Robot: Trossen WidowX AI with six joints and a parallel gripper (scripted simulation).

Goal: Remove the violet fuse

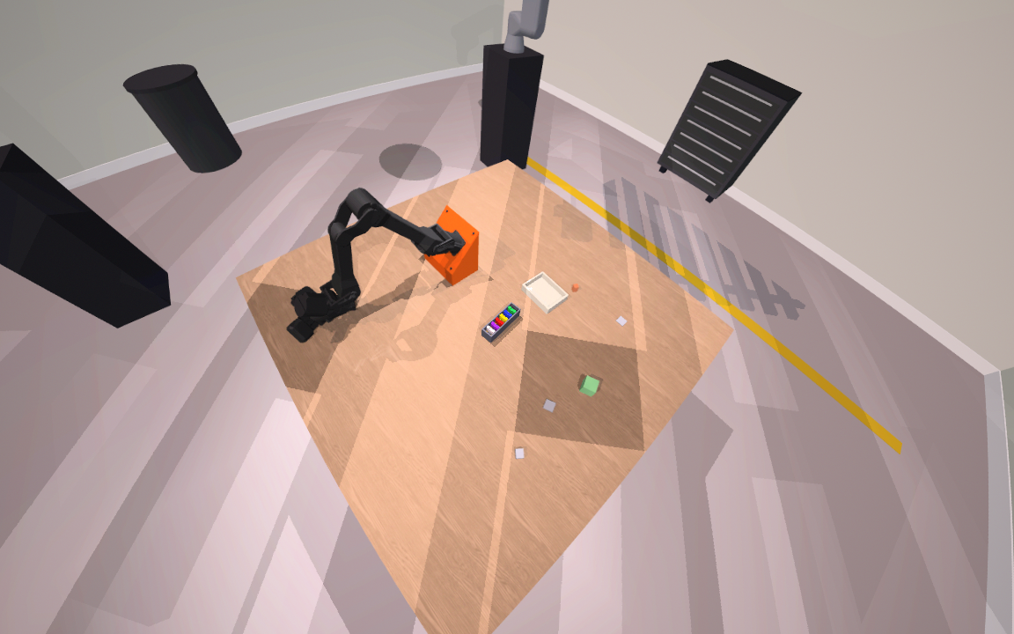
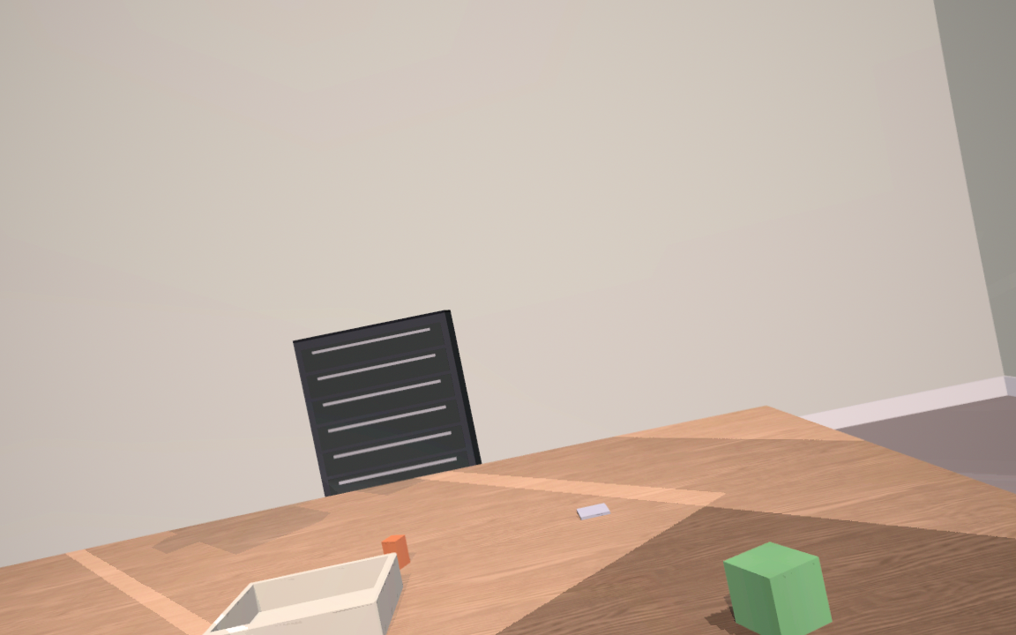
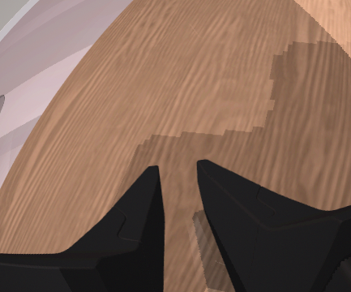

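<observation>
Now: the violet fuse 50 cm to the left of my gripper tip, 35 cm ahead of it and 1 cm above it. Round my gripper tip: red fuse (52 cm to the left, 35 cm ahead, 1 cm above); then yellow fuse (54 cm to the left, 34 cm ahead, 1 cm above); then white fuse (48 cm to the left, 36 cm ahead, 1 cm above).
</observation>
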